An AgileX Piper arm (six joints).
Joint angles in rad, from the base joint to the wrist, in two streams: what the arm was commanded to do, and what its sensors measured. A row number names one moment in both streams.
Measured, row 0:
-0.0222 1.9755 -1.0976 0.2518 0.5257 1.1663
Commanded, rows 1 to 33:
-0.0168 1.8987 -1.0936 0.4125 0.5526 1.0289
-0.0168 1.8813 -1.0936 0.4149 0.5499 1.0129
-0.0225 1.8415 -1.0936 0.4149 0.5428 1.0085
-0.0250 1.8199 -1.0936 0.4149 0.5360 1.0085
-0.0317 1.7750 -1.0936 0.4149 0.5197 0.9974
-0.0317 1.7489 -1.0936 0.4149 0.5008 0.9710
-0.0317 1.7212 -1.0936 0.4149 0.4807 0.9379
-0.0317 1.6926 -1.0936 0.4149 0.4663 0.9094
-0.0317 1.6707 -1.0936 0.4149 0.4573 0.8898
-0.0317 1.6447 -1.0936 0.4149 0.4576 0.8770
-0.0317 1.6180 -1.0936 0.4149 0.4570 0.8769
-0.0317 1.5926 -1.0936 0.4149 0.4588 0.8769
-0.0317 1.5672 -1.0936 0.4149 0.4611 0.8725
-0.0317 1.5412 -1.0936 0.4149 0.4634 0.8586
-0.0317 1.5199 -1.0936 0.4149 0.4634 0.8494
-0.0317 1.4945 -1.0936 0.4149 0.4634 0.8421
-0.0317 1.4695 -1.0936 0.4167 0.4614 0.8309
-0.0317 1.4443 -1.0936 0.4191 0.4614 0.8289
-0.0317 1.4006 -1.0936 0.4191 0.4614 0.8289
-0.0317 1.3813 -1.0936 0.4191 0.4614 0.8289
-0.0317 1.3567 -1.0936 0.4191 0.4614 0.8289
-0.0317 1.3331 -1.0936 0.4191 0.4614 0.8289
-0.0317 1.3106 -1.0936 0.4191 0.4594 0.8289
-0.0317 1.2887 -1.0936 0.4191 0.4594 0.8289
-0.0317 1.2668 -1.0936 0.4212 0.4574 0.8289
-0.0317 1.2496 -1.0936 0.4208 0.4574 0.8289
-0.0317 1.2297 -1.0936 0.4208 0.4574 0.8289
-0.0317 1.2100 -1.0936 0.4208 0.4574 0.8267
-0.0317 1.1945 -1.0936 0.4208 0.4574 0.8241
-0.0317 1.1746 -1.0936 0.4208 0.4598 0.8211
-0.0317 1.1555 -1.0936 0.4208 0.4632 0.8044
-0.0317 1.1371 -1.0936 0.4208 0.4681 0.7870
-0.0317 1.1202 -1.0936 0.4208 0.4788 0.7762
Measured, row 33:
-0.0334 1.1819 -1.0936 0.4025 0.4615 0.8278
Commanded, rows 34 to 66:
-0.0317 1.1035 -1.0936 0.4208 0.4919 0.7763
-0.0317 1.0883 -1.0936 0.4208 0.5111 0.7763
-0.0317 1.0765 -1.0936 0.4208 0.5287 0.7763
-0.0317 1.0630 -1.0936 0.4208 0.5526 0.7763
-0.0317 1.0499 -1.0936 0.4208 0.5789 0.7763
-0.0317 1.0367 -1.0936 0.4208 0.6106 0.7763
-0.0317 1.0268 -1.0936 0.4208 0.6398 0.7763
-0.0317 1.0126 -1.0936 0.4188 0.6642 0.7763
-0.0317 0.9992 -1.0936 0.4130 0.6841 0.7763
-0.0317 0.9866 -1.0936 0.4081 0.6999 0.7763
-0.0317 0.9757 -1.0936 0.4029 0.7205 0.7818
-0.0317 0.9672 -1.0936 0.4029 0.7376 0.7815
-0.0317 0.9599 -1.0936 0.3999 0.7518 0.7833
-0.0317 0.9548 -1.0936 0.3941 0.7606 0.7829
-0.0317 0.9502 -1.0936 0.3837 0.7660 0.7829
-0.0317 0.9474 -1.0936 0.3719 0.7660 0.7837
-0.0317 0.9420 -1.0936 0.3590 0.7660 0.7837
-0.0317 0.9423 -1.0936 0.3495 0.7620 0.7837
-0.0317 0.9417 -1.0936 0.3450 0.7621 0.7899
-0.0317 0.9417 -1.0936 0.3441 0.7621 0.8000
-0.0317 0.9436 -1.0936 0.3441 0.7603 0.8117
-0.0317 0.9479 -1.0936 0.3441 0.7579 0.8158
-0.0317 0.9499 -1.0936 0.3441 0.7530 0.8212
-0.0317 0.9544 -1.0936 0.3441 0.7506 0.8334
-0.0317 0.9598 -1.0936 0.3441 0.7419 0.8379
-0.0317 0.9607 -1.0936 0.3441 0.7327 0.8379
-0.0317 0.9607 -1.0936 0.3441 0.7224 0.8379
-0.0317 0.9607 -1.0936 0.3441 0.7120 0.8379
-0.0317 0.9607 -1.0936 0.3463 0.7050 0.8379
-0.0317 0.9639 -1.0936 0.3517 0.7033 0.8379
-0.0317 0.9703 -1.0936 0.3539 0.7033 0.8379
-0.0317 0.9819 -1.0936 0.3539 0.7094 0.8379
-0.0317 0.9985 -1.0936 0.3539 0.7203 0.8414
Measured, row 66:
-0.0334 0.9639 -1.0936 0.3465 0.7336 0.8366
